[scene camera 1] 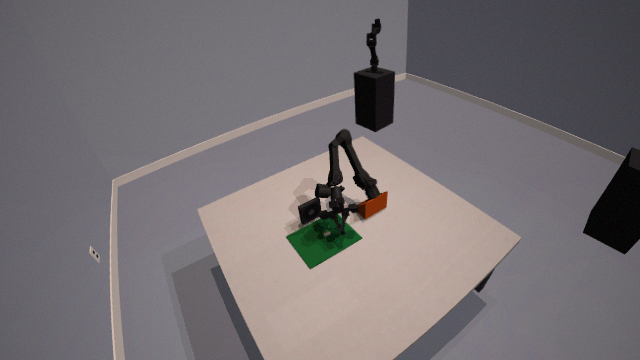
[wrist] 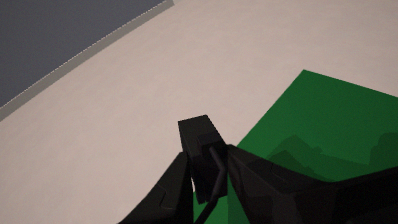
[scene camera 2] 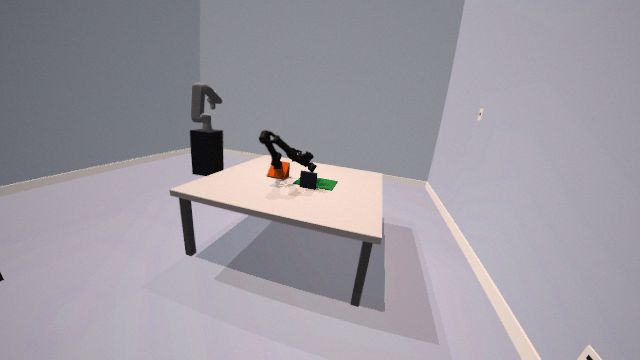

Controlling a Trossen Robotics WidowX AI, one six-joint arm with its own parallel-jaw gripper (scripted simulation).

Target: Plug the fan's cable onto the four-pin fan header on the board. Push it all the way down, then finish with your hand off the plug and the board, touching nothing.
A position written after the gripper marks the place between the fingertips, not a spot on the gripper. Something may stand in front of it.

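The gripper (wrist: 205, 155) is there to see, and there's a black plug (wrist: 197, 134) too. You'd also find a green board (scene camera 1: 309, 242), (wrist: 325, 128) in the scene.
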